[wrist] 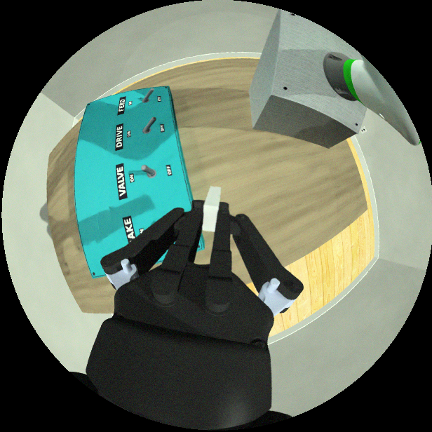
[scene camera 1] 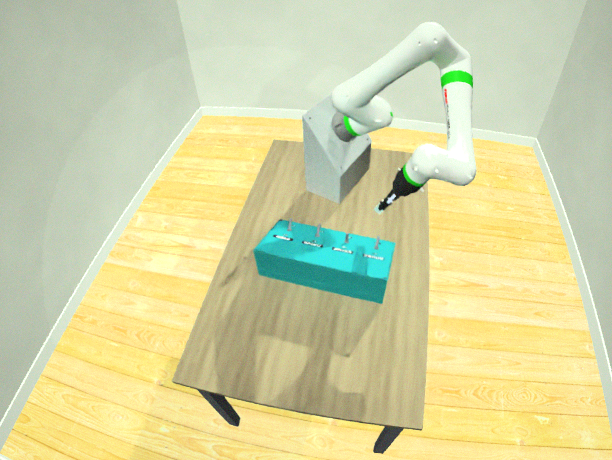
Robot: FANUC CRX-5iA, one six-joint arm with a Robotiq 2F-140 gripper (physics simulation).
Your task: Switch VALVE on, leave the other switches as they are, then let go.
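Pixels of known places: gripper, fingertip midpoint: [scene camera 1: 377, 210]; arm's base at its link origin: [scene camera 1: 344, 126].
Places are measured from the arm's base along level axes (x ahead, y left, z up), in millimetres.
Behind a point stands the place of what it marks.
Observation:
A teal switch box [scene camera 1: 320, 282] @[x 678, y 101, z -239 mm] [wrist: 100, 175] carries a row of grey toggle levers. The VALVE lever [scene camera 1: 347, 239] @[x 487, y 150, z -189 mm] [wrist: 148, 171] tilts toward its ON mark, away from OFF. The DRIVE lever [scene camera 1: 318, 231] @[x 480, y 29, z -189 mm] [wrist: 150, 125] and the FEED lever [scene camera 1: 290, 226] @[x 485, y -89, z -192 mm] [wrist: 148, 96] lean toward OFF. The lever at the other end [scene camera 1: 377, 243] @[x 472, y 268, z -189 mm] stands like FEED and DRIVE in the scene view; in the wrist view the gripper hides it and part of its label, which reads "AKE". My gripper [scene camera 1: 379, 208] @[x 366, y 237, z -121 mm] [wrist: 214, 196] is shut and empty, above and behind the box's robot-side edge, apart from the levers.
The box stands on a wooden table [scene camera 1: 300, 370] @[x 1012, y 138, z -295 mm] [wrist: 280, 180]. The grey robot pedestal [scene camera 1: 322, 170] @[x 179, y -49, z -131 mm] [wrist: 300, 115] stands at the table's back, behind the box. The arm arches from it over the table's right side. Walls surround the wooden floor [scene camera 1: 500, 300].

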